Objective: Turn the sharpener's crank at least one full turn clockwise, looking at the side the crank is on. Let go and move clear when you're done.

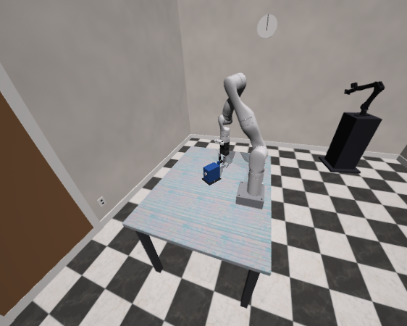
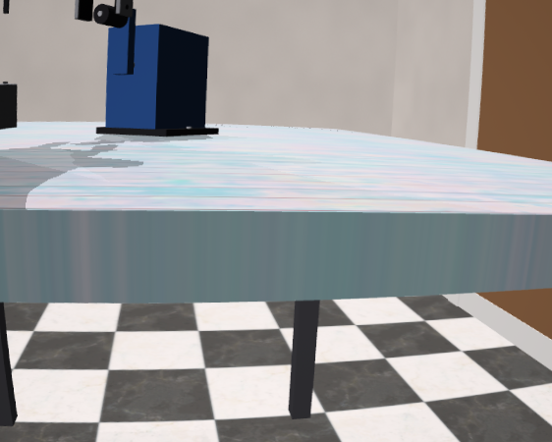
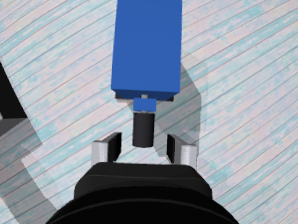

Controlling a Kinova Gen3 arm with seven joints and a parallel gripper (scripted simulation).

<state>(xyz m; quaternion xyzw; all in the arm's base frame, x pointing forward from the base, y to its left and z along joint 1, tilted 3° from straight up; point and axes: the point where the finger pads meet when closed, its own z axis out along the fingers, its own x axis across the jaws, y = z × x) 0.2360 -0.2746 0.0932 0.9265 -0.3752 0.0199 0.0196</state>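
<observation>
Right now the black handle is 10 mm ahead of my hand, 10 mm to the left of it and 10 mm below it. From my hand the other things lie so: crank (10 mm ahead, 20 mm to the left, 20 mm below).
</observation>
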